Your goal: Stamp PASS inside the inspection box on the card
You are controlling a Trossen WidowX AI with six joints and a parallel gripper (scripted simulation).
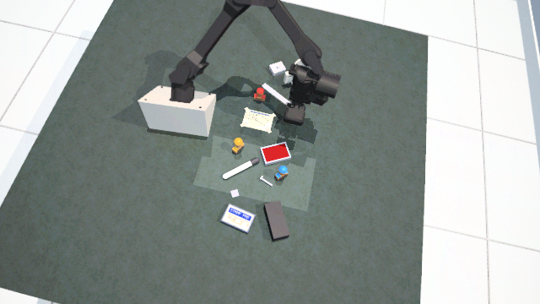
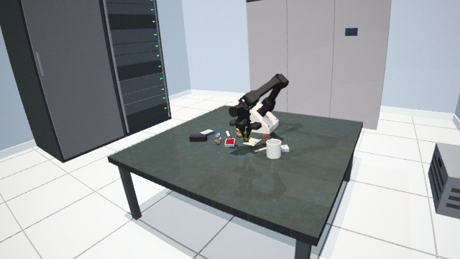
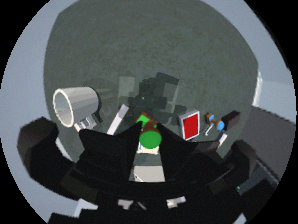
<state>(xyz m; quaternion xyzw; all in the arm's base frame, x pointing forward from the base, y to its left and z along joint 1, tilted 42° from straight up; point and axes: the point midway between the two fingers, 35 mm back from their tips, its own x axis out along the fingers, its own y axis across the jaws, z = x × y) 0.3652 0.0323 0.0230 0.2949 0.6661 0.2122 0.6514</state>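
My gripper tip is now 5 cm past the red ink pad, 13 cm to the left of it and 7 cm above it. Round my gripper tip: green-knobbed pass stamp: right at my gripper tip; then red-knobbed stamp: 12 cm behind, 8 cm to the left, 6 cm below; then white card: 12 cm behind, 1 cm to the right, 8 cm below.
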